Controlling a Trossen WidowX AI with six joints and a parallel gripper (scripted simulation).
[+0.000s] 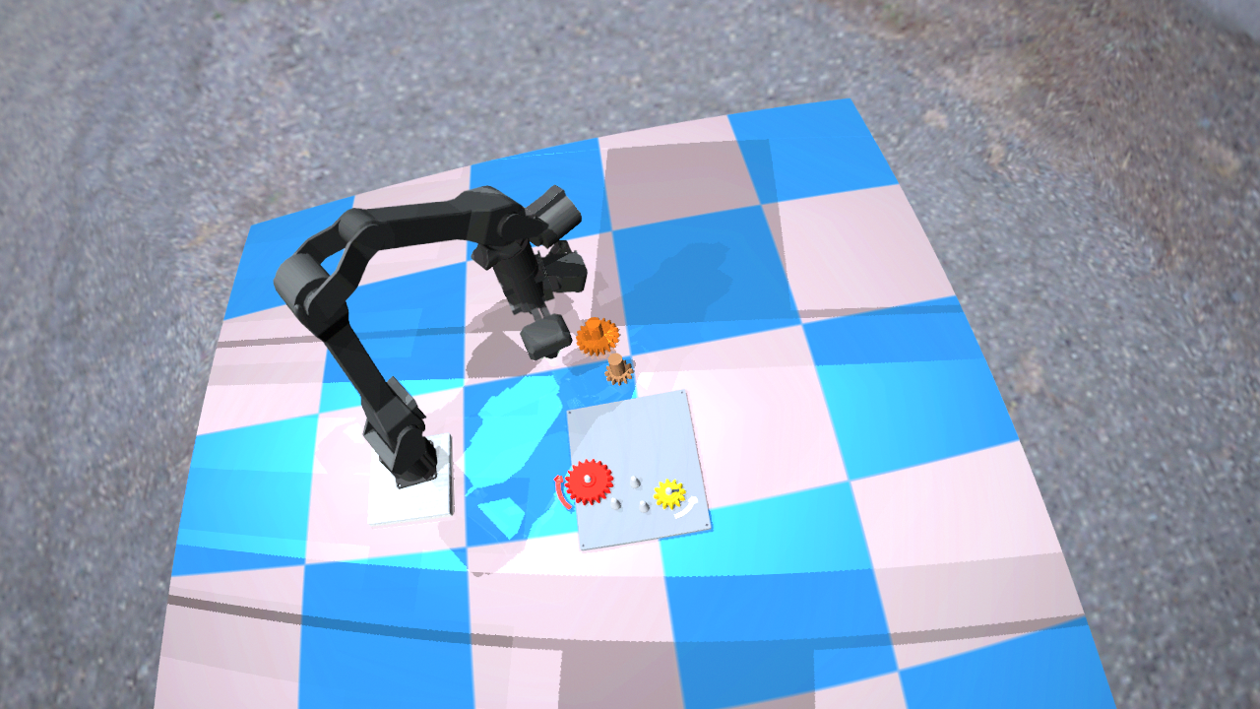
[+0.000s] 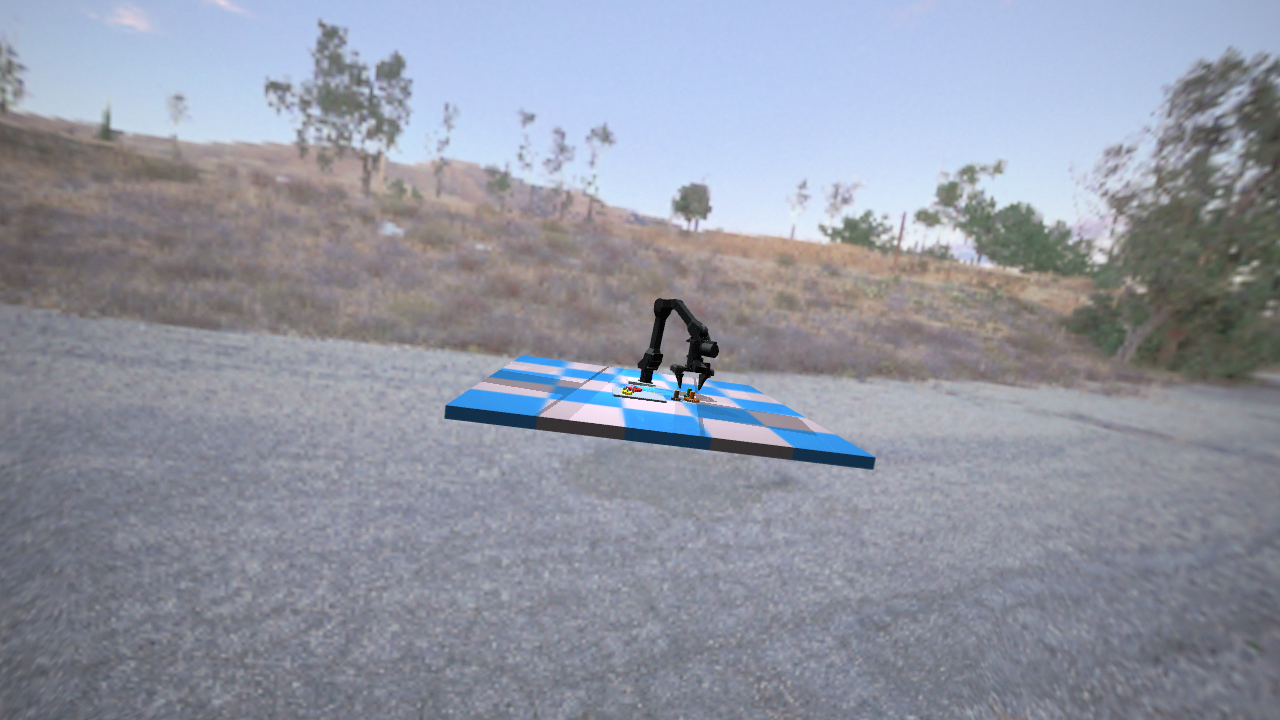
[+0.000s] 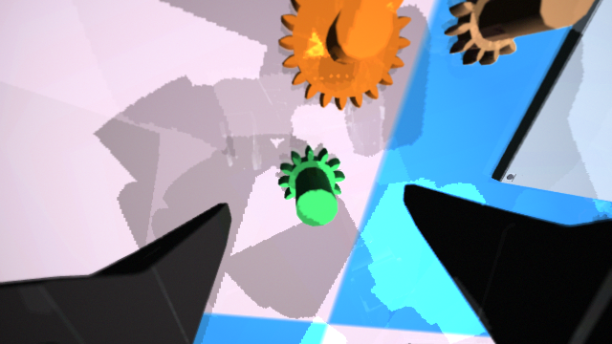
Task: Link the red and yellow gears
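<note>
The green gear lies 2 cm below my gripper tip. Also, from my gripper tip: brown gear (9 cm ahead, 8 cm to the right, 2 cm below); red gear (1 cm ahead, 24 cm to the right, 2 cm below); orange gear (8 cm ahead, 1 cm to the right, 2 cm below).
</note>
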